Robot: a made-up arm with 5 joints.
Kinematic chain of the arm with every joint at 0, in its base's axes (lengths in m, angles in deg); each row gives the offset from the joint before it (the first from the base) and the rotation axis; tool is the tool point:
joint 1: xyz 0 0 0.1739 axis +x
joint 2: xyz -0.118 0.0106 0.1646 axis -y
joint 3: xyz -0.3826 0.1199 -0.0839 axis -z
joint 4: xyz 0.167 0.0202 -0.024 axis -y
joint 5: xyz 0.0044 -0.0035 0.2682 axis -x
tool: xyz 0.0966 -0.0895 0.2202
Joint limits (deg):
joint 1: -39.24..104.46
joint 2: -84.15..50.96
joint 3: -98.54..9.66
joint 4: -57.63..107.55
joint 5: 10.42..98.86
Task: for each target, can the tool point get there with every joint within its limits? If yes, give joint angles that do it. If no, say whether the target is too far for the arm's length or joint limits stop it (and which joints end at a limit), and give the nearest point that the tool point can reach.
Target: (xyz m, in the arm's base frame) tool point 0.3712 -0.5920 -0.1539
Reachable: no: joint limits stop it (at a limit: joint 1, joint 2, joint 3) | nearest point 0.1487 -0.5913 0.0160 | short by 0.280 m
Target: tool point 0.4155 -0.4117 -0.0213
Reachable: no: joint limits stop it (at a limit: joint 1, joint 2, joint 3, joint 5) | nearest point 0.2617 -0.4147 0.1377 | short by 0.221 m
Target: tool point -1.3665 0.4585 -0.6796
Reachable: no: too far | nearest point -0.7514 0.4185 -0.3062 | short by 0.721 m
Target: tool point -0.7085 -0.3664 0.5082
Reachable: yes | joints 63.14 -12.10 -5.51 67.01 24.64
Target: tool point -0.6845 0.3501 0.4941
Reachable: yes | joints -10.68 -4.44 -27.50 59.40 85.17
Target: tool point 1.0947 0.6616 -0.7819
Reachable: no: too far | nearest point 0.1416 0.5160 0.0113 | short by 1.248 m
